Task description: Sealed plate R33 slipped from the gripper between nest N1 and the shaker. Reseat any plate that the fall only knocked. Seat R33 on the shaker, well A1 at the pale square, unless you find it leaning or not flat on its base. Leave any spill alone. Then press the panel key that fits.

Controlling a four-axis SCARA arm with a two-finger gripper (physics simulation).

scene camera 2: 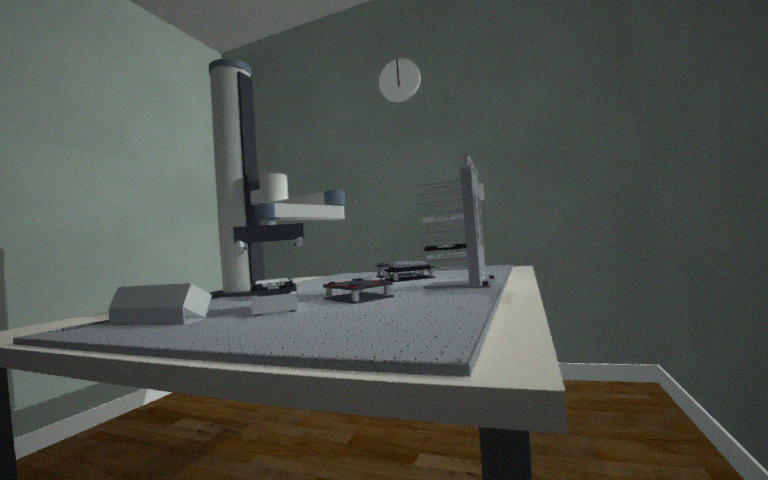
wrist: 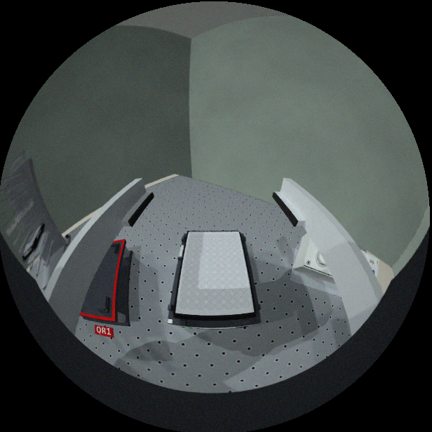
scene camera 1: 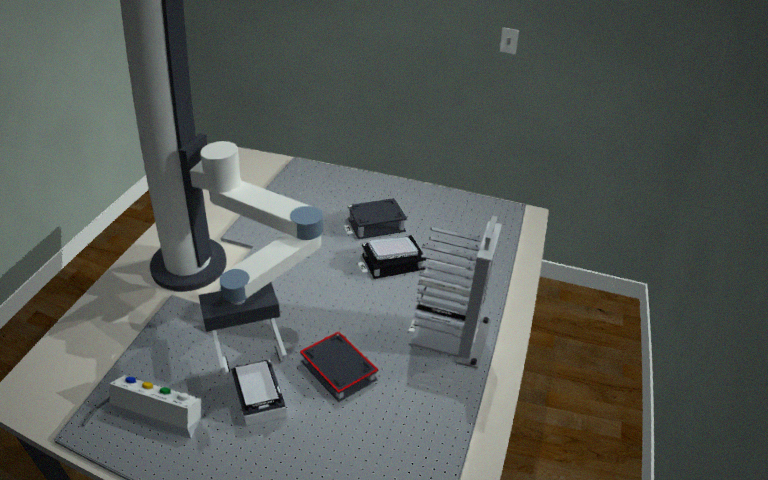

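Pixels of known places: gripper, between the fingertips: (scene camera 2: 270,242) (scene camera 1: 254,364); arm's base, origin of its link: (scene camera 2: 244,294) (scene camera 1: 188,265).
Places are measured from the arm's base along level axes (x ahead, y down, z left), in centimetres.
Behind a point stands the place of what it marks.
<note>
A white-topped, dark-edged plate (scene camera 1: 256,383) {x 45.5, y -8.2, z -39.5 cm} (scene camera 2: 274,283) {x 49.5, y -8.0, z -43.8 cm} (wrist: 214,272), taken as R33 though its label is unreadable, lies on the shaker (scene camera 1: 266,414) {x 50.0, y -4.5, z -44.5 cm} (scene camera 2: 274,302) {x 49.8, y -3.9, z -44.7 cm} and looks flat. I cannot make out a pale square. My gripper (scene camera 1: 253,360) {x 46.9, y -17.2, z -41.0 cm} (scene camera 2: 270,243) {x 46.9, y -17.2, z -41.0 cm} (wrist: 212,183) is open and empty above the plate, with a finger to each side and a gap below. Another white-topped plate (scene camera 1: 393,247) (scene camera 2: 408,264) rests on a black nest at the back. The panel (scene camera 1: 152,404) {x 25.6, y -8.1, z -55.4 cm} (scene camera 2: 150,305) {x 26.0, y -5.4, z -56.9 cm} (wrist: 312,262) has blue, yellow, green and white keys.
A red-outlined nest (scene camera 1: 339,362) {x 60.3, y -5.3, z -23.6 cm} (scene camera 2: 357,284) {x 63.5, y -5.6, z -30.2 cm} (wrist: 102,285), tagged QR1, stands beside the shaker. A dark nest (scene camera 1: 377,212) {x 49.3, y -6.7, z 39.5 cm} stands at the back. The tall rack (scene camera 1: 475,305) {x 88.9, y -20.4, z -8.4 cm} (scene camera 2: 471,226) {x 89.0, y -18.0, z -8.4 cm} at the right holds a black-edged plate (scene camera 1: 441,313) {x 80.7, y -12.5, z -5.5 cm} (scene camera 2: 445,247) {x 80.6, y -12.7, z -5.4 cm} on a low shelf.
</note>
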